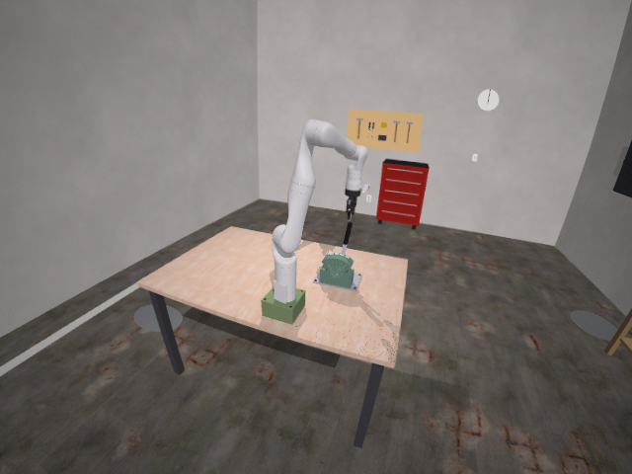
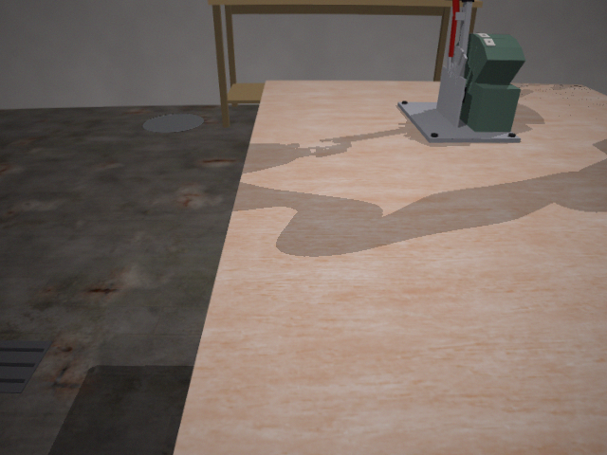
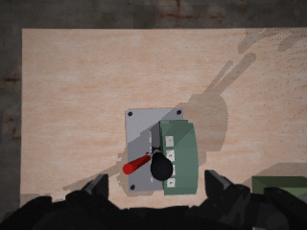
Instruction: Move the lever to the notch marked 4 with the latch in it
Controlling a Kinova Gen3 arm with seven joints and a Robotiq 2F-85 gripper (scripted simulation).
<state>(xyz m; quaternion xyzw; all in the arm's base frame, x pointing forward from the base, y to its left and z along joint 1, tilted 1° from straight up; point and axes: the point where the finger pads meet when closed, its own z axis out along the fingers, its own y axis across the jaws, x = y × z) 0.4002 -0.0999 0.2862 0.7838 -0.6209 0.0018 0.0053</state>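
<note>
The red bar is 180 mm below my hand, 20 mm to the left of it and 10 mm ahead of it.
</note>
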